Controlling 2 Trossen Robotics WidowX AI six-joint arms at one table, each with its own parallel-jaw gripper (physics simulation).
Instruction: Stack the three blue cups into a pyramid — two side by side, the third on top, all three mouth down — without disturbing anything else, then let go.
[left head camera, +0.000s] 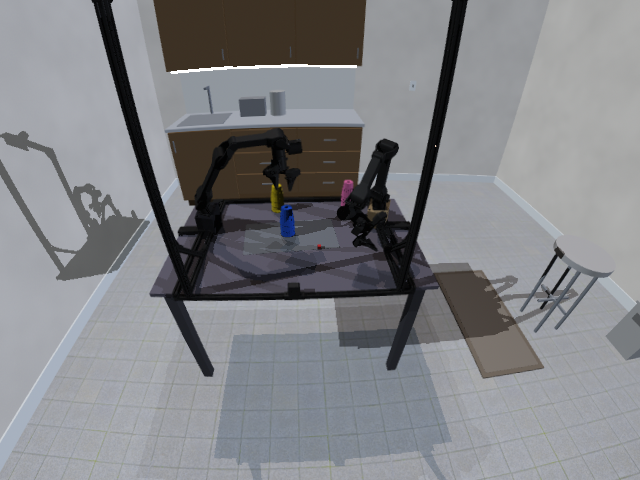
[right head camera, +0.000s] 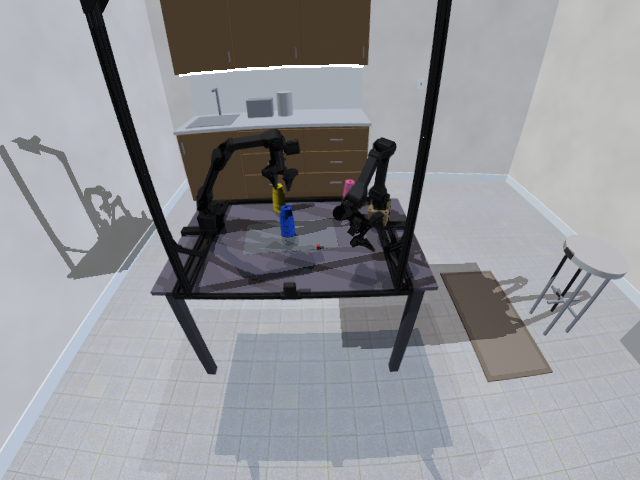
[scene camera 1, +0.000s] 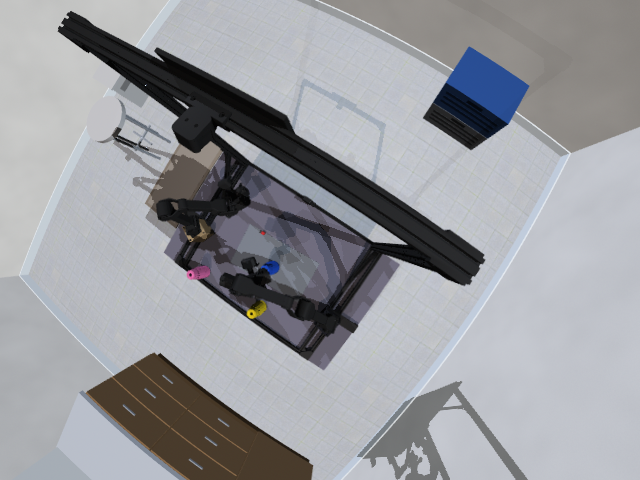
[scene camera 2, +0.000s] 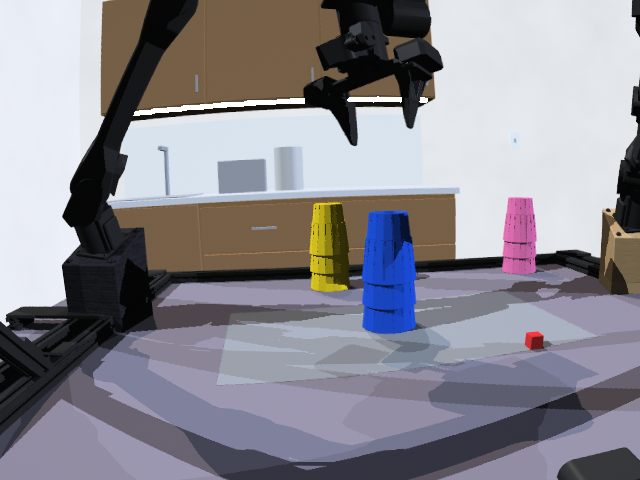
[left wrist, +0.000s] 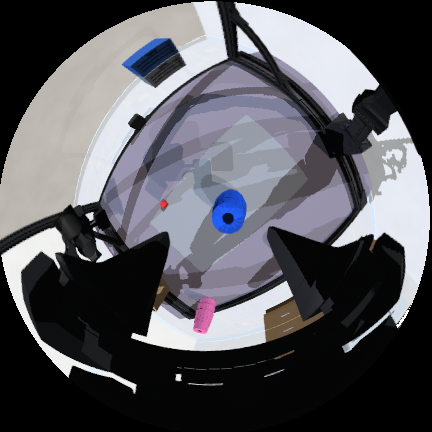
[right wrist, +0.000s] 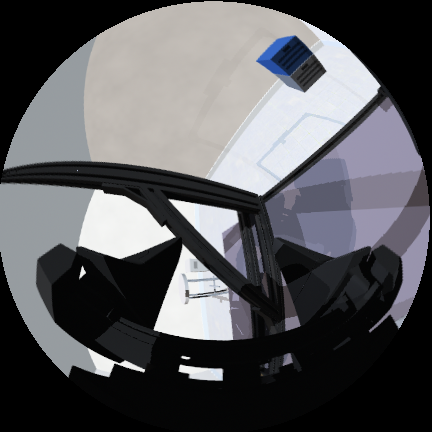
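Seen in the pictures: left gripper, fingertip midpoint: (left head camera: 283, 190) (right head camera: 282, 190) (scene camera 1: 261, 271) (scene camera 2: 381, 137) (left wrist: 219, 234); right gripper, fingertip midpoint: (left head camera: 383, 244) (right head camera: 380, 244) (scene camera 1: 235, 178) (right wrist: 228, 242); left arm's base at its link origin: (left head camera: 206, 209) (right head camera: 208, 210) (scene camera 1: 327, 323) (scene camera 2: 103, 245) (left wrist: 355, 133); right arm's base at its link origin: (left head camera: 379, 205) (right head camera: 379, 204) (scene camera 1: 193, 230) (scene camera 2: 634, 222).
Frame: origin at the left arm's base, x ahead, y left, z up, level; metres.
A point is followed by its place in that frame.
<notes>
The three blue cups (left head camera: 287, 223) @(z -0.036, x 0.419, y 0.059 m) (right head camera: 287, 223) @(z -0.036, x 0.421, y 0.061 m) (scene camera 1: 271, 267) @(z 0.012, x 0.399, y 0.060 m) (scene camera 2: 388, 273) @(z -0.039, x 0.409, y 0.056 m) (left wrist: 229, 212) @(z 0.034, x 0.399, y 0.083 m) are nested in one upright column, mouth down, on the pale mat (left head camera: 258, 242) @(z -0.118, x 0.296, y -0.027 m) (scene camera 2: 273, 353) @(z -0.117, x 0.290, y -0.038 m). My left gripper (left head camera: 284, 187) @(z 0.130, x 0.401, y 0.076 m) (right head camera: 282, 187) @(z 0.130, x 0.401, y 0.076 m) (scene camera 2: 382, 135) @(z 0.130, x 0.401, y 0.076 m) (left wrist: 219, 234) @(z 0.130, x 0.401, y 0.076 m) is open and empty, pointing down high above the blue column. In scene camera 1 its arm partly covers it. My right gripper (right wrist: 228, 242) @(z 0.030, x 0.884, y -0.055 m) is open and empty, off at the right side of the table in the left head camera, well away from the blue cups.
A yellow cup column (left head camera: 277, 198) @(z -0.028, x 0.280, y 0.259 m) (scene camera 1: 256, 310) @(z 0.016, x 0.264, y 0.262 m) (scene camera 2: 329, 248) @(z -0.041, x 0.275, y 0.255 m) stands behind the blue one. A pink column (left head camera: 347, 190) @(z -0.006, x 0.630, y 0.428 m) (scene camera 1: 198, 272) @(z -0.005, x 0.619, y 0.431 m) (scene camera 2: 519, 235) @(z -0.039, x 0.621, y 0.424 m) (left wrist: 205, 315) @(z -0.025, x 0.605, y 0.434 m) stands at the back right. A red cube (left head camera: 318, 246) @(z -0.103, x 0.589, y 0.016 m) (scene camera 1: 263, 232) @(z -0.103, x 0.592, y 0.017 m) (scene camera 2: 534, 340) @(z -0.106, x 0.590, y 0.013 m) (left wrist: 163, 204) @(z -0.102, x 0.588, y 0.025 m) lies by the mat's edge.
</notes>
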